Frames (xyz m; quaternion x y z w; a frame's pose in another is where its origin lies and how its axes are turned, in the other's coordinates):
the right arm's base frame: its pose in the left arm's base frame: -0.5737 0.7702 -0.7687 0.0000 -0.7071 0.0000 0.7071
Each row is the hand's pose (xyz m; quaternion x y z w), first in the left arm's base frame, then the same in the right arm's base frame.
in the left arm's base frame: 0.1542 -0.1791 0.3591 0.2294 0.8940 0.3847 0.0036
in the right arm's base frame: 1.1278 -0.9493 -0.7279 -0.4343 -0.6347 -0.1098 0.6296
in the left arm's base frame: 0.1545 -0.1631 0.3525 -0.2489 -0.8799 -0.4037 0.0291
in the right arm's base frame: 1.1212 -0.9333 -0.7282 -0.4615 -0.6016 -0.1095 0.6428
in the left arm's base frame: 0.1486 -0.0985 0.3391 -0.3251 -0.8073 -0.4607 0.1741
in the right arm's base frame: 1.1078 -0.8687 -0.7223 -0.5557 -0.4477 -0.0959 0.6940
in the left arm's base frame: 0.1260 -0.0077 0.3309 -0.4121 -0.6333 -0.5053 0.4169
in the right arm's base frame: 1.0996 -0.7779 -0.6997 -0.6487 -0.1530 -0.0659 0.7426
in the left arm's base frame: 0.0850 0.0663 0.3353 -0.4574 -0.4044 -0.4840 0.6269
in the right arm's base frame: 1.1040 -0.7039 -0.6587 -0.6657 0.1573 -0.0188 0.7292
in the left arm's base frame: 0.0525 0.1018 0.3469 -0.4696 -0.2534 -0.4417 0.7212
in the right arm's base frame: 1.1156 -0.6684 -0.6262 -0.6444 0.3308 0.0197 0.6892
